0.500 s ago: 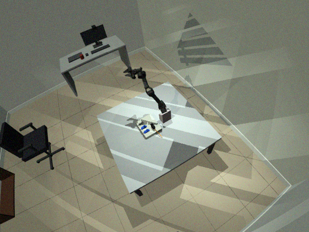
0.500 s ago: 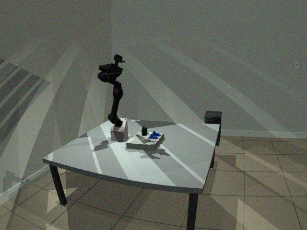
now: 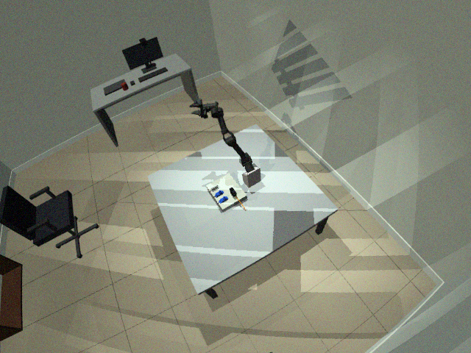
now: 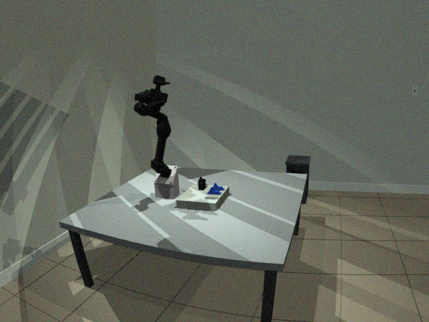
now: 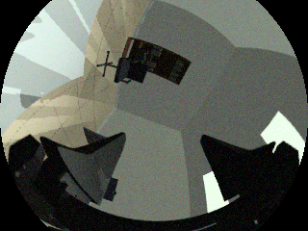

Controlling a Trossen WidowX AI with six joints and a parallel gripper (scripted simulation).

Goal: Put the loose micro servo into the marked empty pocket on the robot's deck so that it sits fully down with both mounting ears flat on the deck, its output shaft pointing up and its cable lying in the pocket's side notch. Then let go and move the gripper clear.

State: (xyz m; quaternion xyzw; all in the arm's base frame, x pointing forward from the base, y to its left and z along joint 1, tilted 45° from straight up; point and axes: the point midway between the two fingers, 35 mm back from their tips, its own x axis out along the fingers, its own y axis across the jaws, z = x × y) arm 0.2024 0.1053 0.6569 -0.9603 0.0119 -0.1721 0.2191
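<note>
Right now my gripper tip is 6 cm past the white deck, 39 cm to the right of it and 66 cm above it.
</note>
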